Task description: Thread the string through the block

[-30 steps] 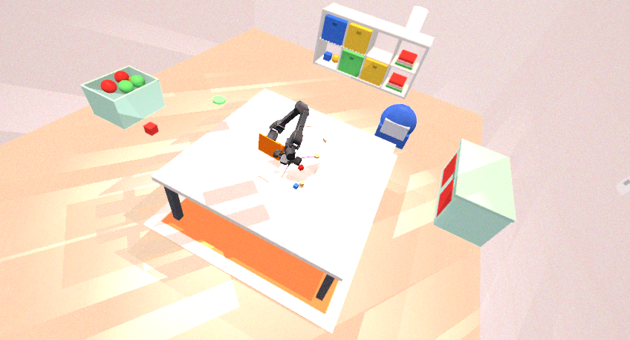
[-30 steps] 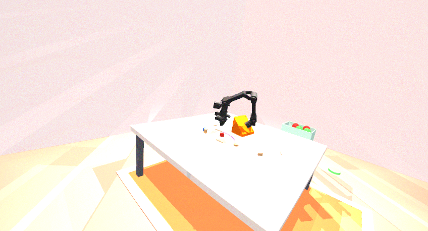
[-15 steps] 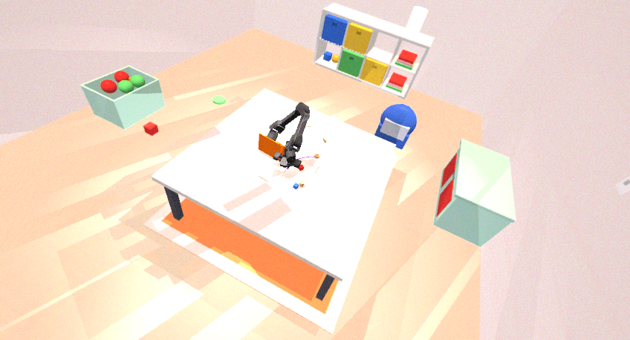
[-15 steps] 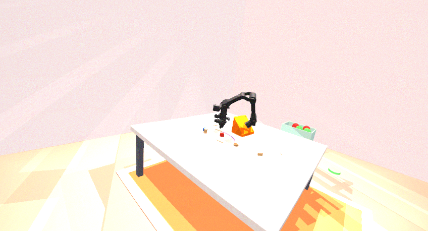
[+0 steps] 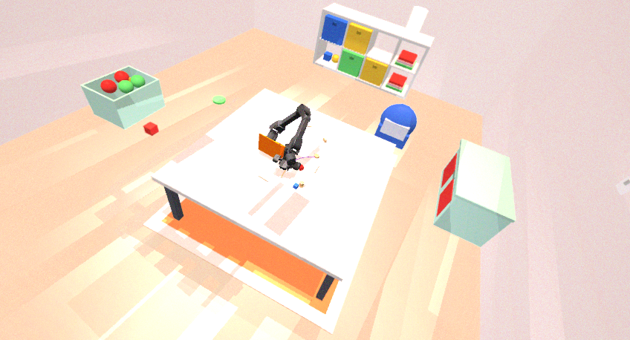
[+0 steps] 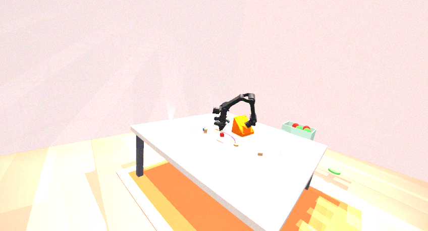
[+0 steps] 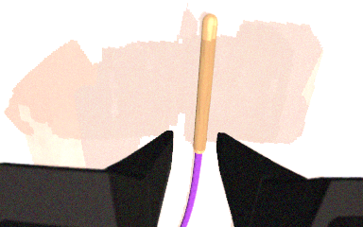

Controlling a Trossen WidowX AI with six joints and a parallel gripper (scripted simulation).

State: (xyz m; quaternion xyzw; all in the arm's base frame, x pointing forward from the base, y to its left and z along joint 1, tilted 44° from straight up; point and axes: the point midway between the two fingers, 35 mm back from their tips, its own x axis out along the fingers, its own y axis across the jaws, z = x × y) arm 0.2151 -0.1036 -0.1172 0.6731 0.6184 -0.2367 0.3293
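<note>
My gripper tip is now 8 cm to the right of the red cube, 8 cm short of it and 1 cm below it. Also, from my gripper tip: short wooden cylinder: 15 cm ahead, 6 cm to the right, 1 cm above; wooden stick: 18 cm ahead, 12 cm to the left, 1 cm below; blue cube: 12 cm ahead, 9 cm to the right, 1 cm above.
</note>
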